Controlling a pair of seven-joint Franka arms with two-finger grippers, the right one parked.
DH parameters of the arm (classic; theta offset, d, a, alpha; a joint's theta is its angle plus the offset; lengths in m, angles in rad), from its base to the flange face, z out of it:
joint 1: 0 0.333 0 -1.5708
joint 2: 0 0 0 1.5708
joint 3: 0 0.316 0.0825 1.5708
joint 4: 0 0 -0.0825 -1.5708
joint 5: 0 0.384 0 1.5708
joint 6: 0 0 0.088 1.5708
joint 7: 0 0.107 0 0
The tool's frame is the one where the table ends.
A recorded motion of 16 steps. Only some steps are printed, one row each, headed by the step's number.
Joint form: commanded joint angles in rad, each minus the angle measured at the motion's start. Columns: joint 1, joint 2, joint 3, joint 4, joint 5, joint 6, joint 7.
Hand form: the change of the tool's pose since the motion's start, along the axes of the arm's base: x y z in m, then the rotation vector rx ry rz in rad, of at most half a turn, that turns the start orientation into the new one. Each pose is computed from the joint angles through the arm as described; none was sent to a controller.
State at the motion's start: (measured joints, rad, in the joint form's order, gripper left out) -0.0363 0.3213 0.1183 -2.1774 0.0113 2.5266 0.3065
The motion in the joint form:
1: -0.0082 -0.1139 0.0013 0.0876 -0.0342 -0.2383 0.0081
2: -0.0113 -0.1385 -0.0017 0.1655 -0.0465 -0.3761 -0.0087
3: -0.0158 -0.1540 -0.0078 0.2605 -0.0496 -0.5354 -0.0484
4: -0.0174 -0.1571 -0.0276 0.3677 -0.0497 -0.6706 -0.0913
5: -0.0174 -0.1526 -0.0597 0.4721 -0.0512 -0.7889 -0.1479
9: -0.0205 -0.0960 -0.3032 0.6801 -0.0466 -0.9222 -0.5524
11: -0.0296 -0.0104 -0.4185 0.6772 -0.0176 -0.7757 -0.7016
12: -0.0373 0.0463 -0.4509 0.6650 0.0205 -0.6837 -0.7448
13: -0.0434 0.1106 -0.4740 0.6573 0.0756 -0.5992 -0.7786
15: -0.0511 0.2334 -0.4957 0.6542 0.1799 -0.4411 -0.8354
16: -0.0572 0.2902 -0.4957 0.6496 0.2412 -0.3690 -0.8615
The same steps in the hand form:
1: 0.0097 -0.0047 0.0793 -0.0393 0.0341 0.0136
2: 0.0168 -0.0091 0.1156 -0.0569 0.0681 0.0307
3: 0.0223 -0.0163 0.1543 -0.0660 0.1165 0.0588
4: 0.0296 -0.0294 0.1947 -0.0689 0.1419 0.0769
5: 0.0346 -0.0487 0.2313 -0.0709 0.1614 0.0983
9: 0.0373 -0.1867 0.2861 -0.0798 0.1552 0.2521
11: 0.0486 -0.2564 0.2475 -0.1124 0.1076 0.2829
12: 0.0576 -0.2790 0.2153 -0.1155 0.0798 0.2835
13: 0.0670 -0.2951 0.1791 -0.1054 0.0532 0.2768
15: 0.0846 -0.3136 0.1128 -0.0986 -0.0049 0.2689
16: 0.0901 -0.3188 0.0792 -0.0855 -0.0344 0.2581

